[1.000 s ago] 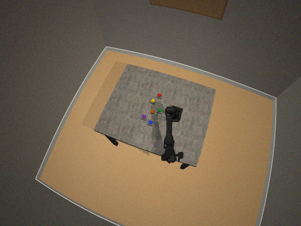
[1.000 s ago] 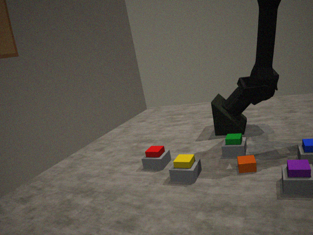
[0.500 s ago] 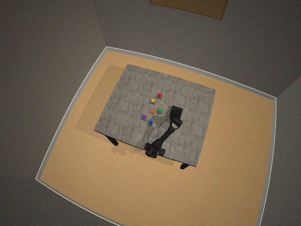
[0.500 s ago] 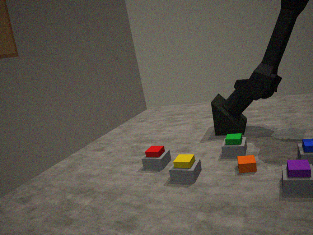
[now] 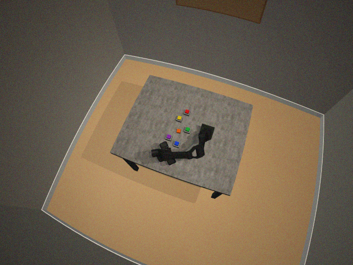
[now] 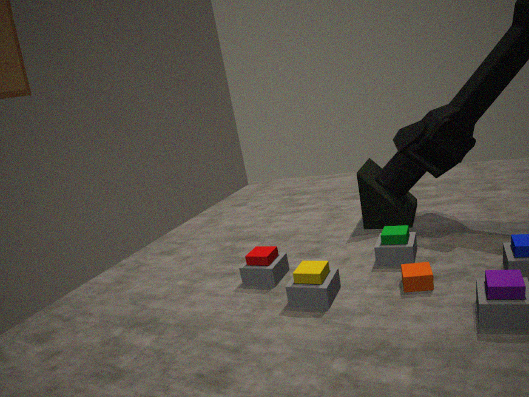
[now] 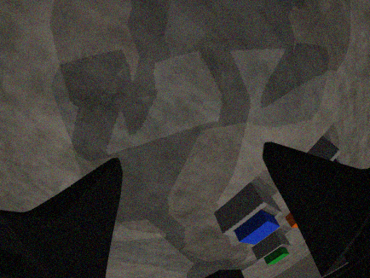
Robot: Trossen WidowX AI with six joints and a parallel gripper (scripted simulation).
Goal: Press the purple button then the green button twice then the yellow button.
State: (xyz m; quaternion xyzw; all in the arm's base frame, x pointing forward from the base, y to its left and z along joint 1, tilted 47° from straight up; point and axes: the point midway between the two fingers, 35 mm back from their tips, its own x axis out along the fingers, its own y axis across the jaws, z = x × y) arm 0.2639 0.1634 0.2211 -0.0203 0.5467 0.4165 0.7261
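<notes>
My gripper tip is now 150 mm to the left of the purple button, 50 mm short of it and 10 mm below it. The rest, counted from my gripper tip: orange block: 230 mm to the right, 20 mm below, 20 mm behind; green button: 250 mm to the right, 90 mm behind, 10 mm above; blue button: 110 mm to the right, 30 mm behind, 10 mm above.
</notes>
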